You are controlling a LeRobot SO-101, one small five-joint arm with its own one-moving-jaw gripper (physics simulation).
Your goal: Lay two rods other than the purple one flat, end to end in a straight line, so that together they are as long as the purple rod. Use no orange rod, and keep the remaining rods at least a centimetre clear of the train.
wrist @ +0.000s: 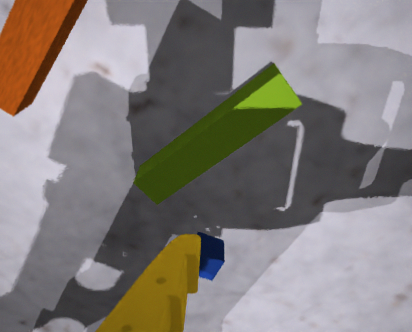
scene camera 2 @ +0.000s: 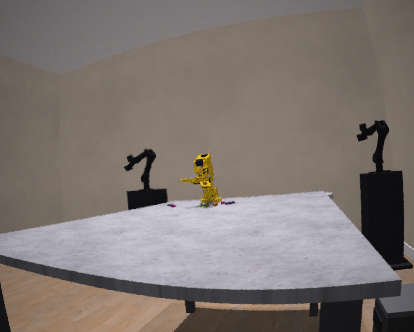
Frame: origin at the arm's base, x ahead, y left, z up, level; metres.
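Seen in the pictures: hand at its tool point: (wrist: 199, 256) (scene camera 2: 203, 197); arm's base at its link origin: (scene camera 2: 209, 202).
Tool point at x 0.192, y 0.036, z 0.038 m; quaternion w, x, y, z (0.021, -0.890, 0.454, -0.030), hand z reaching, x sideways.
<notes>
Offsets run from my tool point to a thing's top centre. Level surfaces: height alone.
My gripper (wrist: 194, 242) is fully open in the wrist view: one notched yellow jaw shows, its tip below the green rod. A green rod {0.028 m down, 0.011 m ahead, 0.006 m left} (wrist: 217, 137) (scene camera 2: 204, 205) lies flat and slanted, apart from the jaw. A blue rod {0.028 m down, 0.026 m back, 0.020 m right} (wrist: 212, 257) is partly hidden behind the jaw tip. An orange rod {0.028 m down, 0.006 m ahead, 0.056 m left} (wrist: 37, 55) (scene camera 2: 215, 204) lies at the upper left of the wrist view, apart from the green one. A dark purple rod {0.028 m down, 0.037 m back, 0.113 m left} (scene camera 2: 229, 202) lies right of the arm's base in the scene view. A magenta piece {0.028 m down, 0.008 m ahead, 0.153 m right} (scene camera 2: 171, 205) lies left of the arm; its full shape is too small to tell.
The yellow arm (scene camera 2: 204, 175) stands at the far side of the pale table {0.038 m down} (scene camera 2: 210, 245). Its shadow covers much of the wrist view. Two black arms (scene camera 2: 146, 167) (scene camera 2: 381, 142) stand on dark pedestals beyond the table.
</notes>
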